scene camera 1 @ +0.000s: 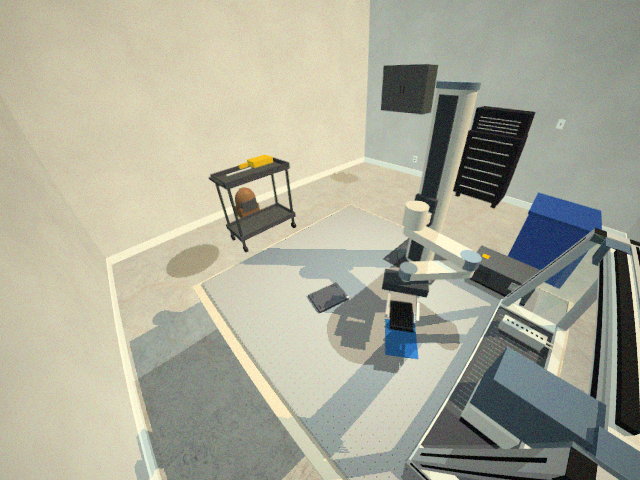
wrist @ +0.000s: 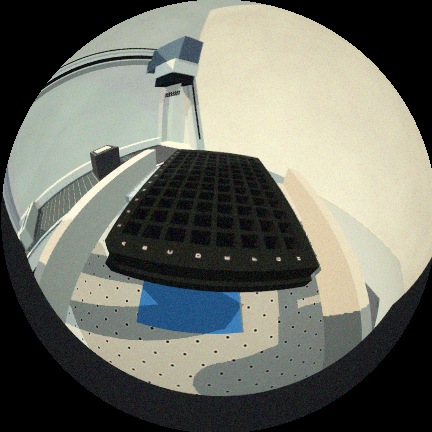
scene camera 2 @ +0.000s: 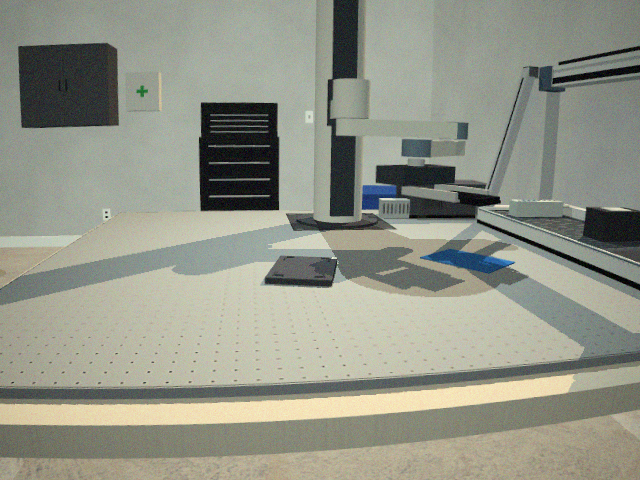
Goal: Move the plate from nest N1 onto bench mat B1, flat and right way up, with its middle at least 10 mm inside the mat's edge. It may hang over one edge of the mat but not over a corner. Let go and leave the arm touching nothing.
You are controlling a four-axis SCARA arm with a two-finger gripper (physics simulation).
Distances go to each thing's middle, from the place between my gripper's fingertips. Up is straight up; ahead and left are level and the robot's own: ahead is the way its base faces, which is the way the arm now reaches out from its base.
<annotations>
I see the black plate (wrist: 208, 220) 2 cm behind my hand, 1 cm to the right of it and 1 cm below it. Also, from my hand: dark grey nest (scene camera 2: 300, 270) (36 cm to the right, 14 cm below, 4 cm ahead); blue bench mat (scene camera 2: 481, 263) (14 cm below, 2 cm behind, 1 cm to the left); railed deck (scene camera 1: 469, 371) (37 cm to the left, 15 cm behind, 12 cm below).
</annotations>
